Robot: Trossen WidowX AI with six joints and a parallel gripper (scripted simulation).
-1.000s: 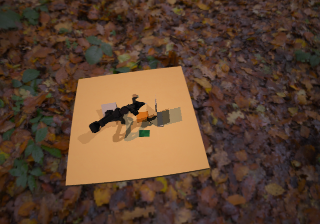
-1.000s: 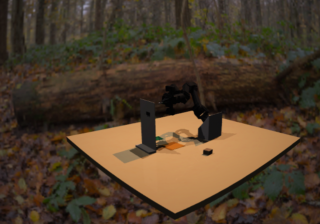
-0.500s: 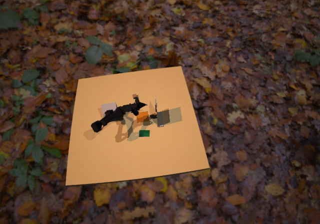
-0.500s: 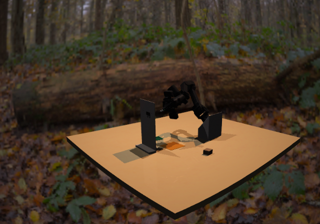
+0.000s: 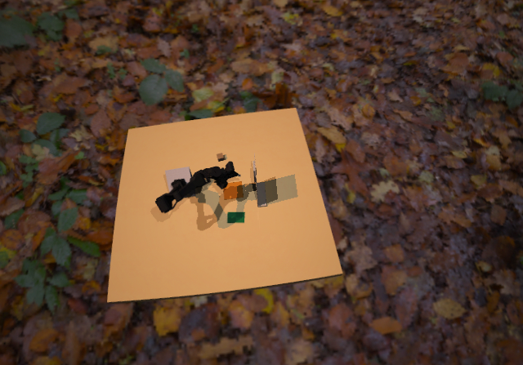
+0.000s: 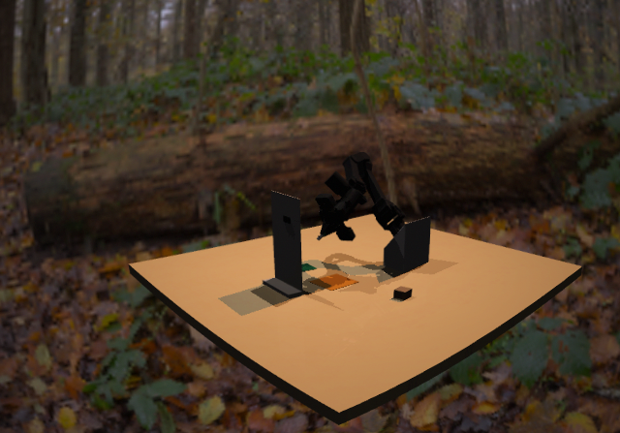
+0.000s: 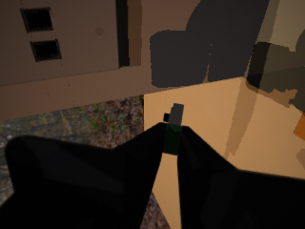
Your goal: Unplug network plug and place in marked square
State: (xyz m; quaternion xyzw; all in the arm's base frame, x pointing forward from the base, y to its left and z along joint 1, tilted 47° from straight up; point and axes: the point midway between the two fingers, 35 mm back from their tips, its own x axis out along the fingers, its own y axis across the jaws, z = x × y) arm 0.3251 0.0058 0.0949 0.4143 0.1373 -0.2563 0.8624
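My gripper tip is now 17 cm above the marked square, 4 cm past it and 1 cm to the right of it. Round my gripper tip: upright panel (11 cm ahead, 6 cm to the right, 3 cm below); network plug (1 cm ahead); green flat piece (18 cm to the right, 17 cm below, 6 cm behind).
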